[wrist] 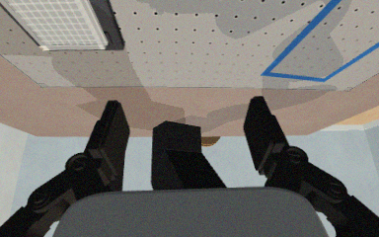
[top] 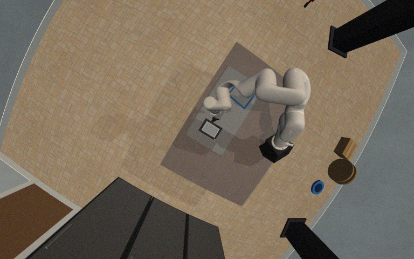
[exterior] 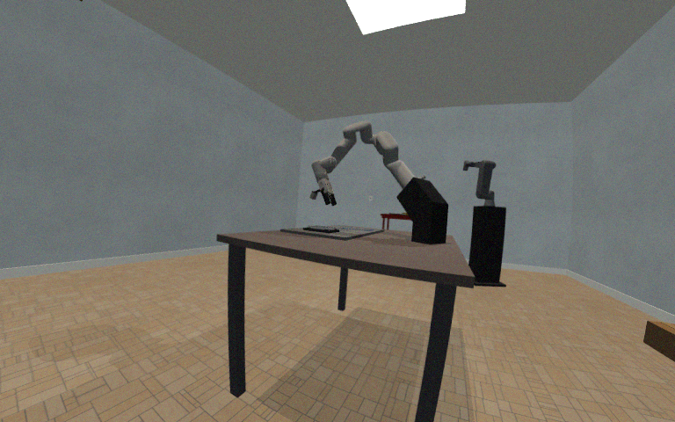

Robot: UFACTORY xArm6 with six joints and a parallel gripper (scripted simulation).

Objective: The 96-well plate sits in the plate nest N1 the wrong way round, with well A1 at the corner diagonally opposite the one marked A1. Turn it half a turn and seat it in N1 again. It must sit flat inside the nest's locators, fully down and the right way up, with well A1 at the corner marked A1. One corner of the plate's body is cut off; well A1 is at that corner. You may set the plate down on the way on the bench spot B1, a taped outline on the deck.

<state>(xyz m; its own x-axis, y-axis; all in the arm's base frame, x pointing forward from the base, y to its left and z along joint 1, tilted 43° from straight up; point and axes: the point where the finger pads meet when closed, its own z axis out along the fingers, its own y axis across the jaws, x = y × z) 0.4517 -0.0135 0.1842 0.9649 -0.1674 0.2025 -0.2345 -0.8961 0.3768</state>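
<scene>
Now: the 96-well plate 2 cm ahead of my hand, 14 cm to the left of it and 14 cm below it. The rest, counted from my hand: dark plate nest N1: 2 cm ahead, 14 cm to the left, 15 cm below; A1 corner mark: 3 cm behind, 22 cm to the left, 15 cm below.
</scene>
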